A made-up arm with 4 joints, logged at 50 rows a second.
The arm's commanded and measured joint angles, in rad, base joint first. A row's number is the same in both.
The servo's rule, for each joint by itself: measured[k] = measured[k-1] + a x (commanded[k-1-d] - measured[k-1]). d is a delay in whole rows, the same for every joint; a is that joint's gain. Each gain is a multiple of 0.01, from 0.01 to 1. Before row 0 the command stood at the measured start. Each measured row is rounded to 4 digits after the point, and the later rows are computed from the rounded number. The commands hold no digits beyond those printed.
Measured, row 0:
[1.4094 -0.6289 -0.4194 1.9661]
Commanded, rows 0 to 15:
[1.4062 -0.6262 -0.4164 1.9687]
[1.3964 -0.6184 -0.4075 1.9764]
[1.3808 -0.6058 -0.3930 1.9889]
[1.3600 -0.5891 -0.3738 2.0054]
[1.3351 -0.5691 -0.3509 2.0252]
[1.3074 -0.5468 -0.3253 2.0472]
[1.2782 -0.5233 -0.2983 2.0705]
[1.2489 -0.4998 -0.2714 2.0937]
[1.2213 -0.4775 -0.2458 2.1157]
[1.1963 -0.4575 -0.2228 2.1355]
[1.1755 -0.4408 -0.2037 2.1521]
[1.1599 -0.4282 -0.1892 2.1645]
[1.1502 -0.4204 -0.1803 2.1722]
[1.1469 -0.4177 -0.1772 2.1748]
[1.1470 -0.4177 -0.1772 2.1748]
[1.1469 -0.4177 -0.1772 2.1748]
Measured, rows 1 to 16:
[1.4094 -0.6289 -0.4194 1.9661]
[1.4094 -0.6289 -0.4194 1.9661]
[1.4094 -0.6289 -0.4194 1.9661]
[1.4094 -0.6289 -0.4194 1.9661]
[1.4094 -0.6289 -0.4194 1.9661]
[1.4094 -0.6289 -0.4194 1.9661]
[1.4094 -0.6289 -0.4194 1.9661]
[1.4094 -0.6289 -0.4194 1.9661]
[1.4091 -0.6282 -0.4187 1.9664]
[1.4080 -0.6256 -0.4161 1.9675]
[1.4056 -0.6203 -0.4108 1.9699]
[1.4015 -0.6119 -0.4023 1.9738]
[1.3955 -0.6003 -0.3905 1.9795]
[1.3876 -0.5859 -0.3755 1.9869]
[1.3778 -0.5690 -0.3577 1.9961]
[1.3662 -0.5503 -0.3379 2.0068]
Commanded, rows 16 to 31:
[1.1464 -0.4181 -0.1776 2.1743]
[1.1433 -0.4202 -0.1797 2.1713]
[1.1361 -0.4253 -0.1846 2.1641]
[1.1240 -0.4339 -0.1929 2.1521]
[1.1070 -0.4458 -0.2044 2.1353]
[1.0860 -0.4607 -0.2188 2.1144]
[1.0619 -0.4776 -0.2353 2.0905]
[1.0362 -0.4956 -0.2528 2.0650]
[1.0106 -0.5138 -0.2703 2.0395]
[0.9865 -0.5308 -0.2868 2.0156]
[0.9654 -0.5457 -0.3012 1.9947]
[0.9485 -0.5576 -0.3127 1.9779]
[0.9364 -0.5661 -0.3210 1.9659]
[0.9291 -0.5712 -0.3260 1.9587]
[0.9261 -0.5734 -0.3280 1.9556]
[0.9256 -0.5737 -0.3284 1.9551]
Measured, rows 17 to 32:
[1.3532 -0.5306 -0.3167 2.0188]
[1.3391 -0.5109 -0.2951 2.0316]
[1.3244 -0.4920 -0.2741 2.0449]
[1.3096 -0.4748 -0.2546 2.0581]
[1.2953 -0.4601 -0.2375 2.0707]
[1.2819 -0.4487 -0.2236 2.0822]
[1.2698 -0.4403 -0.2129 2.0924]
[1.2587 -0.4342 -0.2047 2.1015]
[1.2486 -0.4299 -0.1985 2.1095]
[1.2391 -0.4273 -0.1942 2.1163]
[1.2298 -0.4268 -0.1920 2.1216]
[1.2203 -0.4287 -0.1922 2.1250]
[1.2101 -0.4333 -0.1950 2.1261]
[1.1989 -0.4407 -0.2005 2.1248]
[1.1866 -0.4507 -0.2085 2.1210]
[1.1731 -0.4628 -0.2187 2.1148]

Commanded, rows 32 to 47:
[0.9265 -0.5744 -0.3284 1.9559]
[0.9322 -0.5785 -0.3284 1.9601]
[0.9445 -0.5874 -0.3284 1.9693]
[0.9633 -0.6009 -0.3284 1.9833]
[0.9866 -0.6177 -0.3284 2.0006]
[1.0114 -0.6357 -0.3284 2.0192]
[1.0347 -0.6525 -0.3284 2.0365]
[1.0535 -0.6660 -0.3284 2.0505]
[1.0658 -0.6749 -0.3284 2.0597]
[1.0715 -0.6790 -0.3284 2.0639]
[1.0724 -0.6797 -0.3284 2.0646]
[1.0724 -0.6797 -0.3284 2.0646]
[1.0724 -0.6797 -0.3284 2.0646]
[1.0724 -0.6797 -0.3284 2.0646]
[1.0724 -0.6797 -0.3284 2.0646]
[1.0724 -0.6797 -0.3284 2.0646]
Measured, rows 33 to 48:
[1.1585 -0.4766 -0.2306 2.1065]
[1.1430 -0.4912 -0.2435 2.0965]
[1.1270 -0.5059 -0.2568 2.0853]
[1.1109 -0.5199 -0.2697 2.0735]
[1.0952 -0.5324 -0.2815 2.0617]
[1.0803 -0.5429 -0.2917 2.0504]
[1.0664 -0.5511 -0.3000 2.0400]
[1.0537 -0.5572 -0.3065 2.0307]
[1.0423 -0.5618 -0.3115 2.0225]
[1.0324 -0.5663 -0.3154 2.0156]
[1.0245 -0.5720 -0.3184 2.0105]
[1.0190 -0.5798 -0.3207 2.0075]
[1.0161 -0.5900 -0.3225 2.0067]
[1.0157 -0.6023 -0.3239 2.0081]
[1.0174 -0.6159 -0.3249 2.0112]
[1.0206 -0.6294 -0.3257 2.0155]

